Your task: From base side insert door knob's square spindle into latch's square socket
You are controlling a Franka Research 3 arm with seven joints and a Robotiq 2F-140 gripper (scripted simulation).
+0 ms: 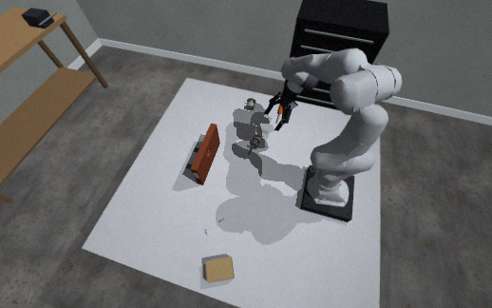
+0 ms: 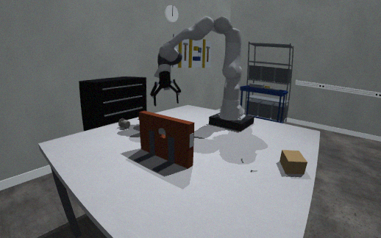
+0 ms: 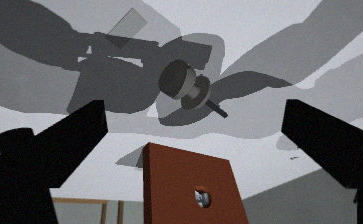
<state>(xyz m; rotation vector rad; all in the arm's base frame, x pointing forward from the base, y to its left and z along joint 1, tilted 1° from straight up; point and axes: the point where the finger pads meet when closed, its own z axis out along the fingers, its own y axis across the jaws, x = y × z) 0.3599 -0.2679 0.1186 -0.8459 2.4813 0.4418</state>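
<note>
Right now the grey door knob is 14 cm below my hand, 10 cm to the left of it and 7 cm ahead of it. Also, from my hand: cardboard box: 81 cm to the left, 14 cm below; then orange-handled screwdriver: 22 cm to the right, 16 cm below, 1 cm behind; then red-brown wooden door block: 30 cm to the left, 29 cm ahead, 6 cm below.
</note>
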